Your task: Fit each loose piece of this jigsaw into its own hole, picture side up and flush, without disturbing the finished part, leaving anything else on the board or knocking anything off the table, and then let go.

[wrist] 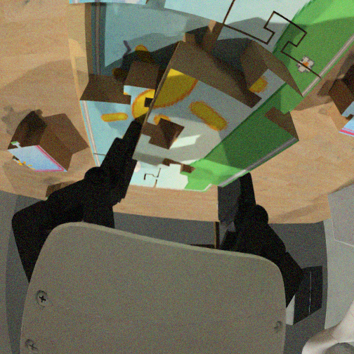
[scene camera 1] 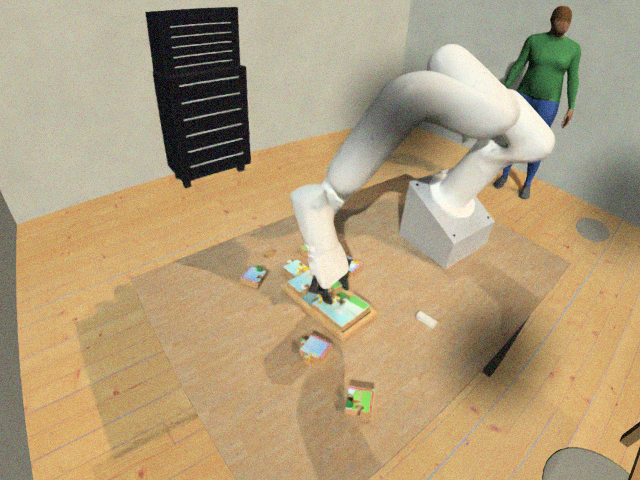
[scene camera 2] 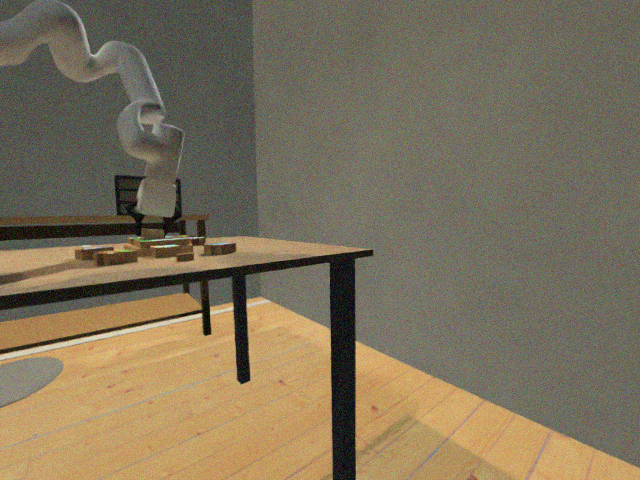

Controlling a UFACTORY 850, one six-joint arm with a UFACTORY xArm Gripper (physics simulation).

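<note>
My gripper (scene camera 1: pixel 333 290) (scene camera 2: pixel 152 231) (wrist: pixel 184 150) is shut on a thick jigsaw piece (scene camera 2: pixel 152 233) (wrist: pixel 215 107) with a sun, pale sky and green ground. The piece is picture side up, low over the board; whether it touches is hidden. The wooden-rimmed jigsaw board (scene camera 1: pixel 345 333) (wrist: pixel 77 55) holds a finished sky-and-grass part (scene camera 1: pixel 341 310) (wrist: pixel 325 25). A dark open hole area (wrist: pixel 112 37) shows beyond the held piece. Loose pieces lie around the board: a blue one (scene camera 1: pixel 254 274), another blue one (scene camera 1: pixel 316 346), a green one (scene camera 1: pixel 361 398), and a pale blue one (scene camera 1: pixel 295 267).
A blue piece with a pink edge (wrist: pixel 40 156) lies left of the board in the wrist view, and another piece (wrist: pixel 348 107) at right. A small white cylinder (scene camera 1: pixel 426 319) lies on the table (scene camera 1: pixel 403 382) (scene camera 2: pixel 289 250). The robot base (scene camera 1: pixel 439 227) stands behind.
</note>
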